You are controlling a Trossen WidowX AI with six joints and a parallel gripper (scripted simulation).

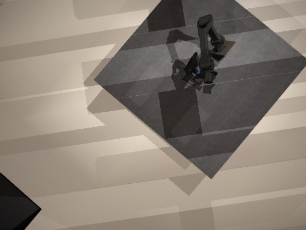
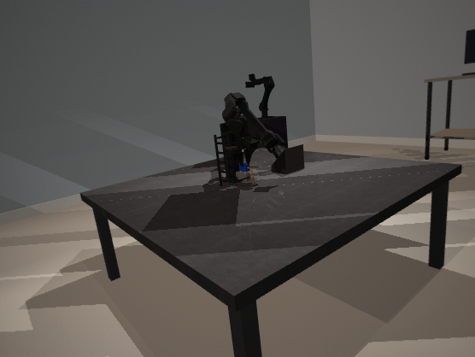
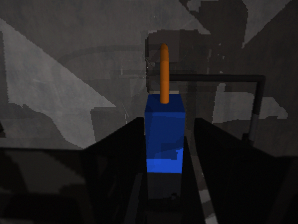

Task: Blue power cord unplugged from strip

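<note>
The blue plug lies 3 cm to the right of my gripper tip.
</note>
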